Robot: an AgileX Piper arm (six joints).
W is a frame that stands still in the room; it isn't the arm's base.
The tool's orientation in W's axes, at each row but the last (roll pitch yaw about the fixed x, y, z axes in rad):
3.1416, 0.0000, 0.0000
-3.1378, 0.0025, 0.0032
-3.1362, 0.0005, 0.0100
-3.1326, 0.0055, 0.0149
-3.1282, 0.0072, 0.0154
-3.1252, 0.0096, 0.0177
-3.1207, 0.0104, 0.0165
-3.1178, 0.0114, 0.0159
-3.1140, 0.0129, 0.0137
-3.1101, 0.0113, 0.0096
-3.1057, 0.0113, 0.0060
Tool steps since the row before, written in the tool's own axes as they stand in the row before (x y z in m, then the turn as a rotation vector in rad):
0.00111, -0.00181, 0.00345, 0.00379, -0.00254, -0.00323
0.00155, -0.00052, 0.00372, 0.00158, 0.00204, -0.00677
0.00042, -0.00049, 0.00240, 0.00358, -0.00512, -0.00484
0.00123, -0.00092, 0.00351, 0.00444, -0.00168, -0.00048
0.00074, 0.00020, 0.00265, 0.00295, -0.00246, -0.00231
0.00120, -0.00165, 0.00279, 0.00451, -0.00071, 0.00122
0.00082, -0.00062, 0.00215, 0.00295, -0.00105, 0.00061
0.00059, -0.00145, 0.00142, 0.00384, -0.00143, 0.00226
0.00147, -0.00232, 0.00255, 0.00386, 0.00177, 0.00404
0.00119, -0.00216, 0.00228, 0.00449, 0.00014, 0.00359
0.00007, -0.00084, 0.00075, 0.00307, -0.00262, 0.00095
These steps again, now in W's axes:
0.00111, 0.00181, -0.00345, 0.00379, 0.00254, 0.00323
0.00154, 0.00054, -0.00372, 0.00160, -0.00206, 0.00676
0.00041, 0.00051, -0.00240, 0.00353, 0.00513, 0.00487
0.00120, 0.00097, -0.00351, 0.00442, 0.00174, 0.00047
0.00072, -0.00015, -0.00266, 0.00293, 0.00247, 0.00232
0.00114, 0.00172, -0.00277, 0.00448, 0.00081, -0.00125
0.00079, 0.00068, -0.00214, 0.00293, 0.00111, -0.00062
0.00055, 0.00149, -0.00139, 0.00379, 0.00154, -0.00227
0.00140, 0.00241, -0.00250, 0.00383, -0.00161, -0.00414
0.00114, 0.00224, -0.00222, 0.00445, 0.00002, -0.00364
0.00006, 0.00087, -0.00072, 0.00304, 0.00267, -0.00089

